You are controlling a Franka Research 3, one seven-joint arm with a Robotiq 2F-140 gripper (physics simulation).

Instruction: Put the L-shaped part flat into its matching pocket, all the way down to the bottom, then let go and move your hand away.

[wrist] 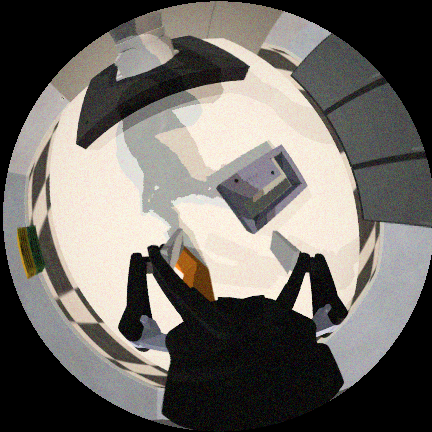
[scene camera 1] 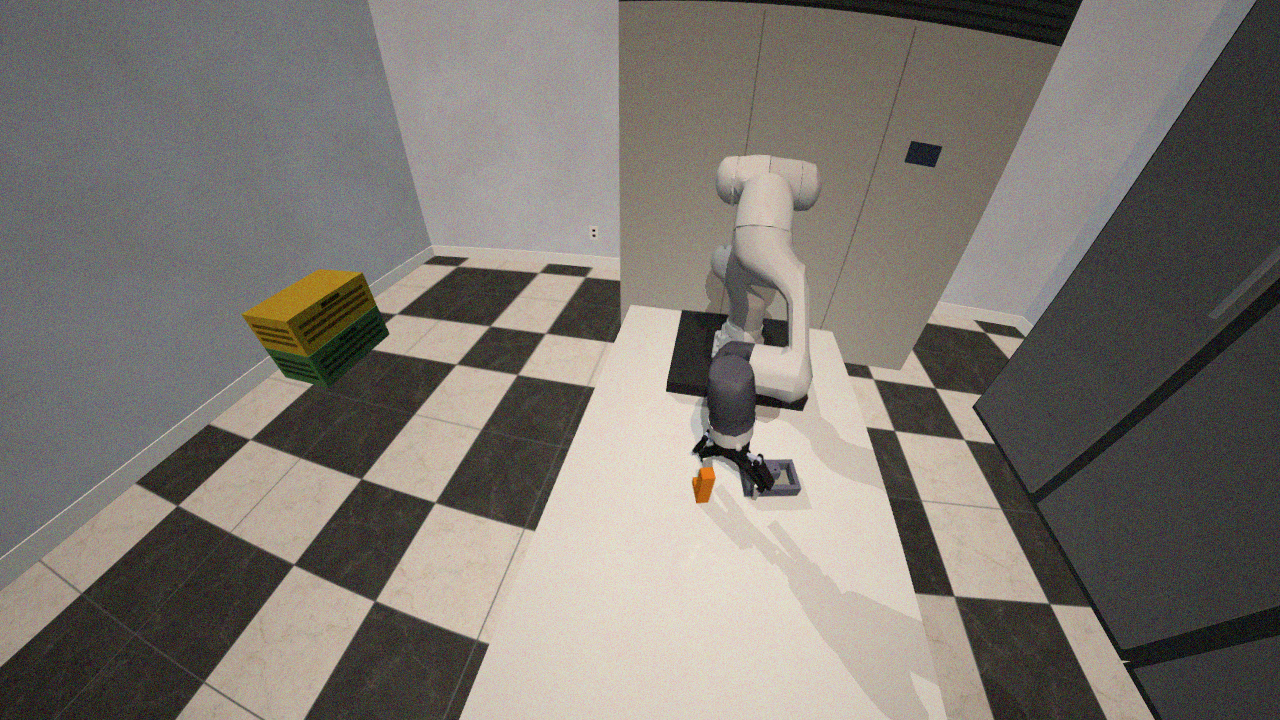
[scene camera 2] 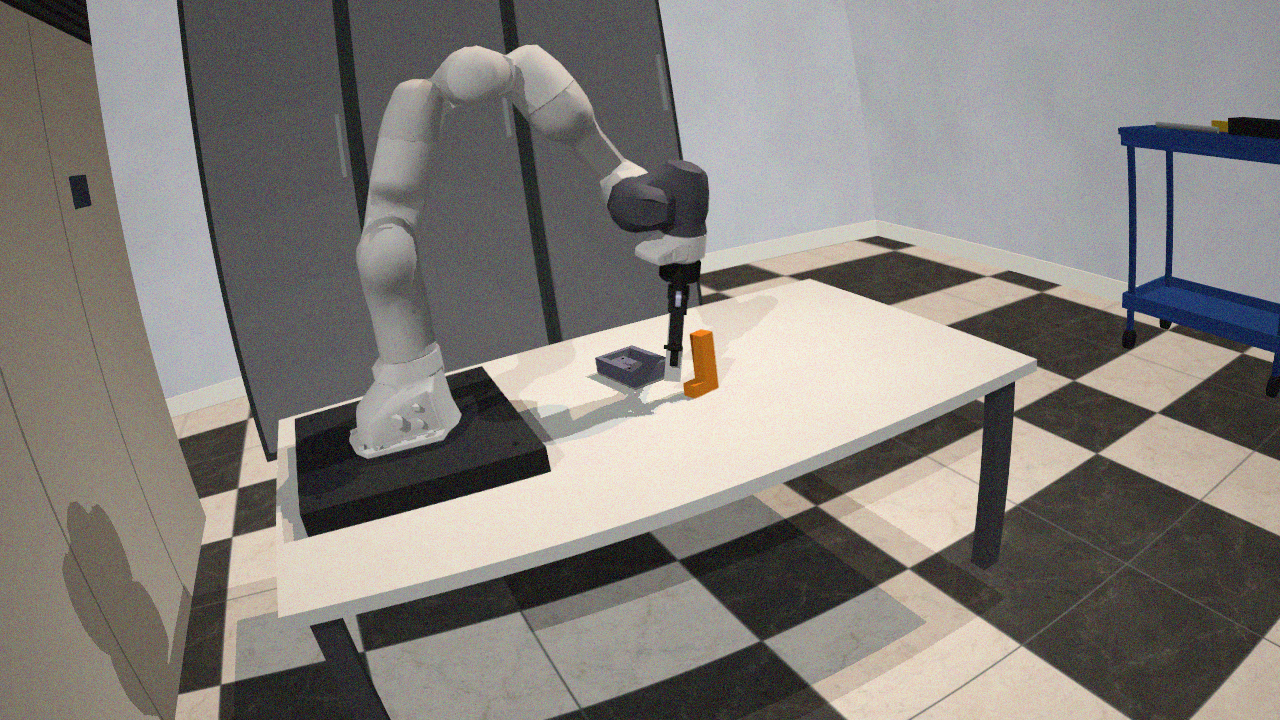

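Observation:
The orange L-shaped part (scene camera 1: 704, 484) (scene camera 2: 703, 362) (wrist: 201, 275) stands upright on the table, its long arm up and its short foot at the bottom towards the robot base. The purple-grey pocket block (scene camera 1: 793, 490) (scene camera 2: 617, 371) (wrist: 280, 212) lies beside it, its recess facing up. My gripper (scene camera 1: 726, 472) (scene camera 2: 673, 365) (wrist: 227, 239) is open and empty, pointing down, with its fingertips low. In the wrist view the part shows just inside the left finger, which hides some of it; the right finger is near the block. In scene camera 2 the fingers are between block and part.
The white table (scene camera 1: 626, 608) (scene camera 2: 805, 394) carries the black base plate (scene camera 1: 689, 358) (scene camera 2: 429, 488) (wrist: 170, 82) of the arm. Yellow and green crates (scene camera 1: 317, 326) stand on the floor at the left in scene camera 1. A blue cart (scene camera 2: 1199, 308) stands beyond the table.

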